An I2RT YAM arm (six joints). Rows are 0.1 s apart.
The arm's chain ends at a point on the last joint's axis. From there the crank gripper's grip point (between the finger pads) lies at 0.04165 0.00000 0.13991 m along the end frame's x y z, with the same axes.
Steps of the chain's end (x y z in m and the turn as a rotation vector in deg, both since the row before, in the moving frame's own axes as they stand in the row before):
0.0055, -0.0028, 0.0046, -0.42, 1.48, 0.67
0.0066, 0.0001, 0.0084, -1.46, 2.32, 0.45
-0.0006, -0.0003, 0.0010, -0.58, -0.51, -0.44
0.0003, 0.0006, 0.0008, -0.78, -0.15, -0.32
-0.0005, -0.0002, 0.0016, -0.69, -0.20, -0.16
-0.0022, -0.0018, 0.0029, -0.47, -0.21, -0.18
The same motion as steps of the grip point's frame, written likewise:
0.0091, -0.0013, 0.0035, -0.42, 1.48, 0.67
0.0122, 0.0040, 0.0065, -1.46, 2.32, 0.45
-0.0018, 0.0008, 0.0014, -0.58, -0.51, -0.44
-0.0001, 0.0023, 0.0009, -0.78, -0.15, -0.32
-0.0010, 0.0014, 0.0017, -0.69, -0.20, -0.16
-0.0027, -0.0008, 0.0030, -0.47, -0.21, -0.18

